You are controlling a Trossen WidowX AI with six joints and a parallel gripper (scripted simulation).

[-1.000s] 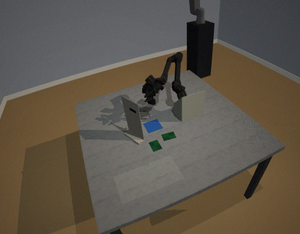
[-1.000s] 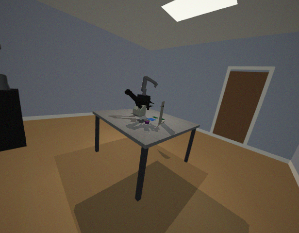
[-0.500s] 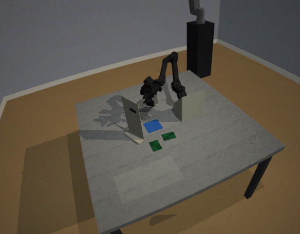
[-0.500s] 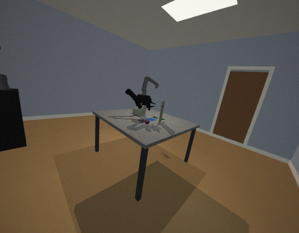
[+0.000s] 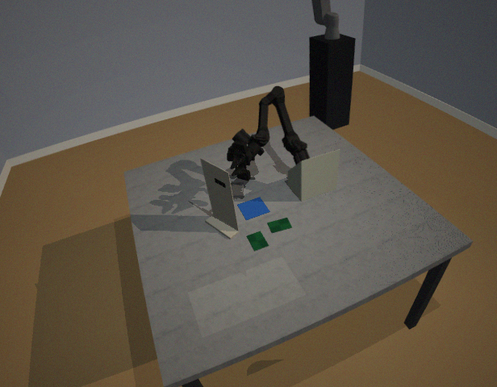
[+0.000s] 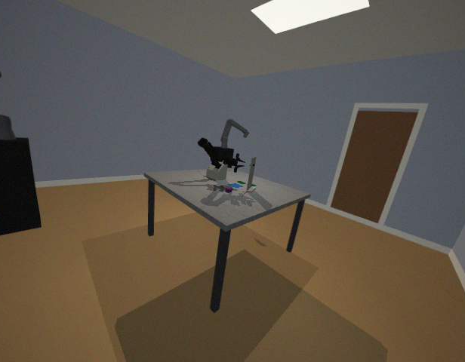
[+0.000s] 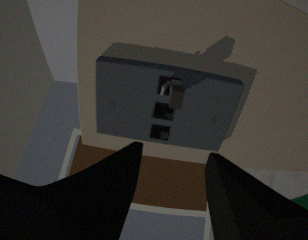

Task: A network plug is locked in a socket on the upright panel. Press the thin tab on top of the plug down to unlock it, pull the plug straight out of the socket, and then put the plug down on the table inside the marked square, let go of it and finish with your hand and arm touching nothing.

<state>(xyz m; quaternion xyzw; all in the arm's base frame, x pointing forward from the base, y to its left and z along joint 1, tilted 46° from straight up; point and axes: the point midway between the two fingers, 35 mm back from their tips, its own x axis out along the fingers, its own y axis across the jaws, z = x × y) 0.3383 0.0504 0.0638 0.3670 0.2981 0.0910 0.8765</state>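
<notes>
My gripper tip is now 6 cm short of the grey network plug and 2 cm to the right of it. Also, from my gripper tip: purple object: 23 cm below, 22 cm to the right, 3 cm ahead; upright panel: 10 cm below, 8 cm ahead, 4 cm to the left; blue marked square: 25 cm below, 8 cm behind, 1 cm to the right.
</notes>
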